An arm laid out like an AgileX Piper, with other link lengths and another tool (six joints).
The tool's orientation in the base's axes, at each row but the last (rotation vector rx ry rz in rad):
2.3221 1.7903 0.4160
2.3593 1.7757 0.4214
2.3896 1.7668 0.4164
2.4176 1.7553 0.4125
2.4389 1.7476 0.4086
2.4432 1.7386 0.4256
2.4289 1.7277 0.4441
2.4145 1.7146 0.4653
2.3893 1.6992 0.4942
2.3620 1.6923 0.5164
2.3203 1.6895 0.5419
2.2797 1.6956 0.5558
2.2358 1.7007 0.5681
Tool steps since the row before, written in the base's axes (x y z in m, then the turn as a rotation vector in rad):
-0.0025 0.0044 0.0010 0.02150 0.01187 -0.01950
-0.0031 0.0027 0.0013 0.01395 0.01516 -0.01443
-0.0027 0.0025 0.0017 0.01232 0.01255 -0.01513
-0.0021 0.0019 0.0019 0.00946 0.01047 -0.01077
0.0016 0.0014 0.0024 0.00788 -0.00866 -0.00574
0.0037 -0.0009 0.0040 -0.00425 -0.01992 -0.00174
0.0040 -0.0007 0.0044 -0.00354 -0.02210 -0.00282
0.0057 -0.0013 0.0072 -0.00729 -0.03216 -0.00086
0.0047 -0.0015 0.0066 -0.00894 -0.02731 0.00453
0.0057 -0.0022 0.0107 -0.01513 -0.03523 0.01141
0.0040 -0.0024 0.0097 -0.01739 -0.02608 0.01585
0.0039 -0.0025 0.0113 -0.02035 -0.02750 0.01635
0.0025 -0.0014 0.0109 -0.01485 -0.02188 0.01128
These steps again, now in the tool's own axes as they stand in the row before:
0.0038 -0.0031 -0.0016 0.01438 0.01058 0.02578
0.0020 -0.0032 -0.0021 0.01625 0.00423 0.01873
0.0019 -0.0028 -0.0023 0.01323 0.00334 0.01877
0.0015 -0.0020 -0.0023 0.01107 0.00252 0.01365
0.0022 0.0016 -0.0018 -0.00666 0.00862 0.00716
0.0009 0.0047 -0.0028 -0.02028 0.00241 -0.00097
0.0013 0.0050 -0.0030 -0.02229 0.00349 0.00013
0.0017 0.0076 -0.0050 -0.03253 0.00412 -0.00357
0.0011 0.0068 -0.0045 -0.02755 0.00277 -0.00892
0.0014 0.0095 -0.0078 -0.03563 0.00237 -0.01802
0.0004 0.0080 -0.0072 -0.02684 -0.00076 -0.02265
0.0003 0.0088 -0.0085 -0.02886 -0.00268 -0.02444
0.0008 0.0073 -0.0085 -0.02290 -0.00175 -0.01729

